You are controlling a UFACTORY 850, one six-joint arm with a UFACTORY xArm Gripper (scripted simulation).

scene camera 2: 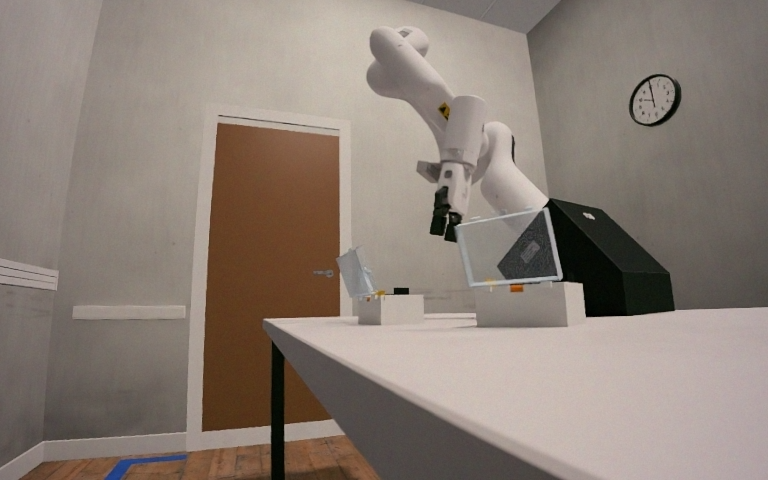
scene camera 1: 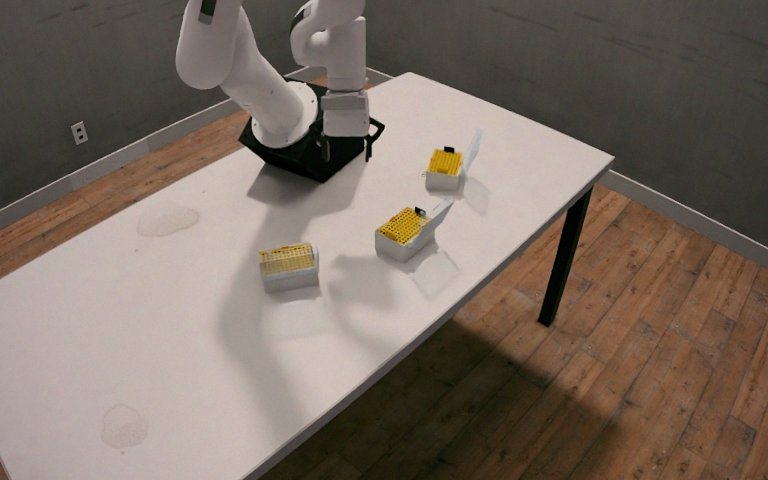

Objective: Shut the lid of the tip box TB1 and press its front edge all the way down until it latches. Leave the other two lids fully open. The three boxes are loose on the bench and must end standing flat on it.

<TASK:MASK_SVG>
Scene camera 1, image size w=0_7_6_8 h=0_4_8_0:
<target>my gripper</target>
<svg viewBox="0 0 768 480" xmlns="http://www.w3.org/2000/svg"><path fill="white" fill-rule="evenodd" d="M364 88L360 90L359 95L366 95L366 109L324 110L324 116L310 124L309 129L322 144L325 162L328 162L330 159L330 143L328 140L331 136L363 136L367 141L366 162L369 162L370 157L373 157L373 144L380 138L386 125L370 116L368 91L364 91ZM370 123L378 127L378 130L373 135L369 133ZM323 123L325 131L324 136L317 129L317 127Z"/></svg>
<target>tip box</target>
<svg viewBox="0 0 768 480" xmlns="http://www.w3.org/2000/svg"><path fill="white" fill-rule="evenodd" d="M455 199L452 196L446 198L442 194L439 196L443 199L440 205L437 204L427 214L421 210L419 213L423 217L417 222L407 243L402 245L379 233L378 230L407 208L415 212L415 209L409 206L404 207L394 217L375 230L375 248L404 264L435 237L434 229L444 221Z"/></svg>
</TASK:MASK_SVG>
